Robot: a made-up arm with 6 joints. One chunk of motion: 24 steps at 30 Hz.
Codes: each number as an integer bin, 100 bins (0 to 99) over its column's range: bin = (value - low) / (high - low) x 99, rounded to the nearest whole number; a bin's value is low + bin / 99 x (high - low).
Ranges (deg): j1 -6..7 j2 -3..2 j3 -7..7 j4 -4..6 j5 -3..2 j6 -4..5
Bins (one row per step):
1: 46 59 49 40 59 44
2: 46 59 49 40 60 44
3: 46 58 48 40 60 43
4: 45 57 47 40 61 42
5: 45 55 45 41 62 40
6: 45 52 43 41 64 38
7: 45 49 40 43 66 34
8: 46 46 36 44 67 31
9: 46 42 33 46 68 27
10: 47 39 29 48 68 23
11: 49 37 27 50 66 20
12: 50 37 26 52 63 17
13: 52 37 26 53 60 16
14: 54 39 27 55 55 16
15: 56 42 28 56 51 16
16: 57 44 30 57 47 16
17: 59 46 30 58 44 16
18: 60 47 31 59 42 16
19: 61 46 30 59 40 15
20: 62 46 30 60 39 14
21: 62 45 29 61 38 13
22: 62 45 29 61 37 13
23: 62 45 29 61 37 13
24: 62 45 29 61 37 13
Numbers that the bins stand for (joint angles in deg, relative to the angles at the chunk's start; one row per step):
1: 0.04 -0.02 -0.07 0.04 -0.02 0.00
2: 0.04 -0.02 -0.07 0.04 0.03 0.00
3: 0.04 -0.07 -0.21 0.04 0.03 -0.09
4: -0.09 -0.12 -0.35 0.04 0.08 -0.18
5: -0.09 -0.22 -0.64 0.14 0.13 -0.36
6: -0.09 -0.37 -0.92 0.14 0.23 -0.55
7: -0.09 -0.53 -1.34 0.34 0.33 -0.91
8: 0.04 -0.68 -1.91 0.44 0.38 -1.18
9: 0.04 -0.88 -2.33 0.65 0.43 -1.55
10: 0.17 -1.03 -2.90 0.85 0.43 -1.91
11: 0.43 -1.13 -3.18 1.05 0.33 -2.18
12: 0.57 -1.13 -3.32 1.25 0.18 -2.45
13: 0.83 -1.13 -3.32 1.35 0.03 -2.55
14: 1.09 -1.03 -3.18 1.56 -0.22 -2.55
15: 1.35 -0.88 -3.04 1.66 -0.42 -2.55
16: 1.48 -0.78 -2.76 1.76 -0.63 -2.55
17: 1.75 -0.68 -2.76 1.86 -0.78 -2.55
18: 1.88 -0.63 -2.62 1.96 -0.88 -2.55
19: 2.01 -0.68 -2.76 1.96 -0.98 -2.64
20: 2.14 -0.68 -2.76 2.06 -1.03 -2.73
21: 2.14 -0.73 -2.90 2.16 -1.08 -2.82
22: 2.14 -0.73 -2.90 2.16 -1.13 -2.82
23: 2.14 -0.73 -2.90 2.16 -1.13 -2.82
24: 2.14 -0.73 -2.90 2.16 -1.13 -2.82

